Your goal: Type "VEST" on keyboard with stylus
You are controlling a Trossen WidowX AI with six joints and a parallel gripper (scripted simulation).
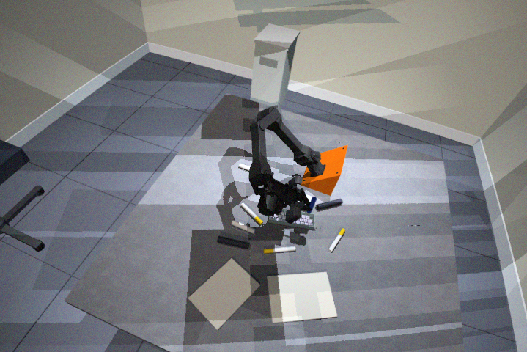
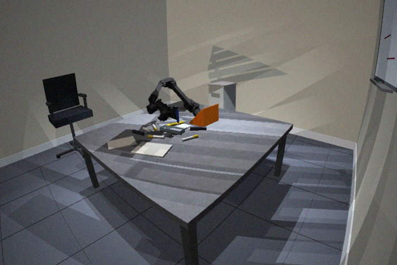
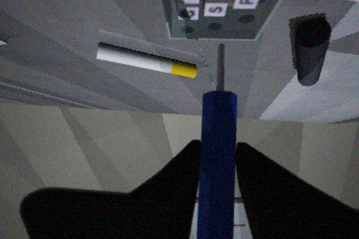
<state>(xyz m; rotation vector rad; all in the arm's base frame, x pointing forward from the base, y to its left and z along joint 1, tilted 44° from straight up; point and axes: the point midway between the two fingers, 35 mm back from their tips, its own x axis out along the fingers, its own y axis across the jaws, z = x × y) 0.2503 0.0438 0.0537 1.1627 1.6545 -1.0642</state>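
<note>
Now: gripper tip 10 cm above the grey block, 9 cm short of it and 3 cm to the left of it. Also, from my gripper tip: blue stylus: 2 cm below; then white pad: 10 cm below, 9 cm behind, 5 cm to the right.
</note>
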